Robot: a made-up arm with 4 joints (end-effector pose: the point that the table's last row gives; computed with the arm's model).
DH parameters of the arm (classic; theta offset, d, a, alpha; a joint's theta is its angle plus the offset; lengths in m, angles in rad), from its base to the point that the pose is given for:
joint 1: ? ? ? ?
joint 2: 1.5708 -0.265 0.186 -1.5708
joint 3: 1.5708 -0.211 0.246 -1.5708
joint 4: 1.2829 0 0.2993 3.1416
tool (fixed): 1.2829 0.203 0 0
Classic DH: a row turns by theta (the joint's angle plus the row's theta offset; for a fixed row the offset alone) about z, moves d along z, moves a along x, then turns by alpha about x.
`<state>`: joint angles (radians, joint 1 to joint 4).
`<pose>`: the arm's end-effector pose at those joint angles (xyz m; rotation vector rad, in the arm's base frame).
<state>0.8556 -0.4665 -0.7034 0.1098</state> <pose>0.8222 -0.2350 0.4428 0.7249 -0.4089 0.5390</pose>
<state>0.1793 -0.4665 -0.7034 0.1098</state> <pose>0.4941 -0.6979 0.4428 0.5413 -0.6183 -0.0985</pose>
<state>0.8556 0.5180 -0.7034 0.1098</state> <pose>0.4318 0.1041 0.9075 -0.1247 -0.8679 0.8812</pose>
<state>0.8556 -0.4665 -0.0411 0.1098</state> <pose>0.9040 -0.0495 0.3239 0.4416 0.1848 0.7223</pose>
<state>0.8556 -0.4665 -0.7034 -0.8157</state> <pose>0.8686 -0.0590 0.6384 0.5037 -0.7450 1.4056</pose>
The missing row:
joint 1: -1.5708 0.193 0.083 1.5708
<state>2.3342 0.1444 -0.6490 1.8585</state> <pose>0.1090 0.2425 0.5356 0.6373 0.2068 0.5048</pose>
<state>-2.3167 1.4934 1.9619 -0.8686</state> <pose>-0.5249 0.1386 0.4947 -1.8617 -1.0976 2.0884</pose>
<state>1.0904 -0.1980 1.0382 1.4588</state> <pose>0.6096 0.1614 0.4371 -0.9390 0.4750 -0.2311</pose>
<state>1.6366 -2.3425 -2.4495 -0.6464</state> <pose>0.0713 -0.2351 -0.3230 0.9478 -0.3665 -0.5084</pose>
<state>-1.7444 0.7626 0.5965 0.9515</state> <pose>-0.2569 -0.3915 0.7325 -0.6627 1.1569 -2.6455</pose>
